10 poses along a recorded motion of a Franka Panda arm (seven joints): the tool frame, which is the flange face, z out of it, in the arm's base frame.
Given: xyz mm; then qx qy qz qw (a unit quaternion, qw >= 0).
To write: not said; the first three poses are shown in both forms.
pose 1, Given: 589 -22 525 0.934 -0.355 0.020 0.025
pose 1, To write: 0.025 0.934 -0.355 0.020 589 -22 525
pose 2, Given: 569 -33 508 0.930 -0.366 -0.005 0.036
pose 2, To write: 0.036 0.930 -0.366 -0.005 569 -33 508
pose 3, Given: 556 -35 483 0.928 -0.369 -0.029 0.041
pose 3, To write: 0.041 0.928 -0.369 -0.029 556 -35 483
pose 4, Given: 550 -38 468 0.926 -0.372 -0.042 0.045
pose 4, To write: 0.045 0.926 -0.372 -0.042 550 -38 468
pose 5, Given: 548 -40 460 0.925 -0.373 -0.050 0.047
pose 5, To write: 0.047 0.925 -0.373 -0.050 548 -40 460
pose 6, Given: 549 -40 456 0.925 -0.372 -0.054 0.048
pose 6, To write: 0.048 0.925 -0.372 -0.054 549 -40 456
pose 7, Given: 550 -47 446 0.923 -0.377 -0.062 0.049
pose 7, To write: 0.049 0.923 -0.377 -0.062 550 -47 446
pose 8, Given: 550 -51 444 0.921 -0.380 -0.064 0.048
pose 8, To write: 0.048 0.921 -0.380 -0.064 550 -51 444
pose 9, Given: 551 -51 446 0.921 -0.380 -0.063 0.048
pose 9, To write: 0.048 0.921 -0.380 -0.063 551 -51 446
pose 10, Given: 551 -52 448 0.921 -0.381 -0.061 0.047
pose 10, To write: 0.047 0.921 -0.381 -0.061 551 -52 448
